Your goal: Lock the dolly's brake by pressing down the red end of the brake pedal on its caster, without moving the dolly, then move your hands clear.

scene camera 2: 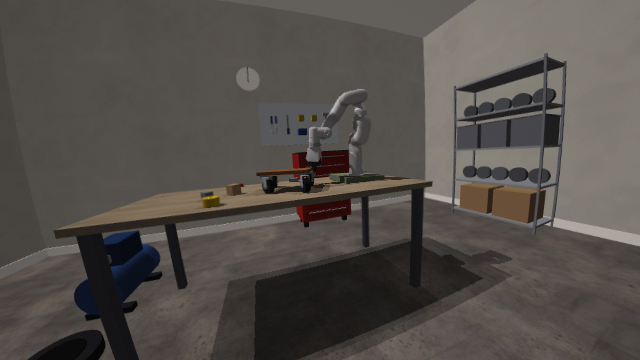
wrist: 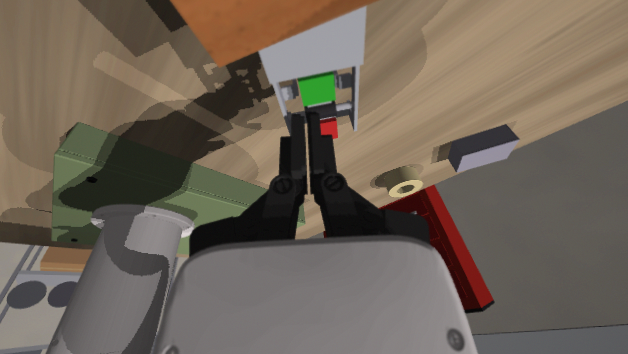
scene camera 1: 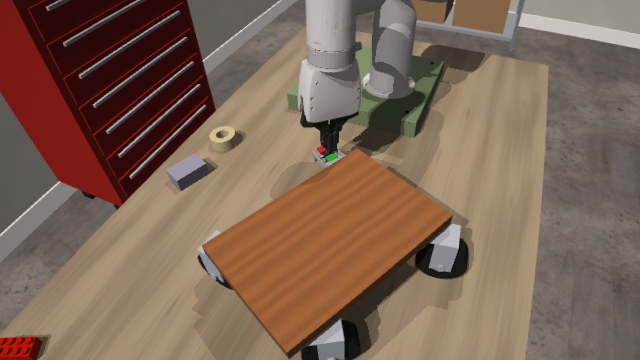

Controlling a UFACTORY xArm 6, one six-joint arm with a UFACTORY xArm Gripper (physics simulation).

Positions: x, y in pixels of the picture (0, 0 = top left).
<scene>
dolly: scene camera 2 268, 186; wrist; scene camera 1
same spot on dolly: (wrist: 227, 38) = (scene camera 1: 356, 151)
</scene>
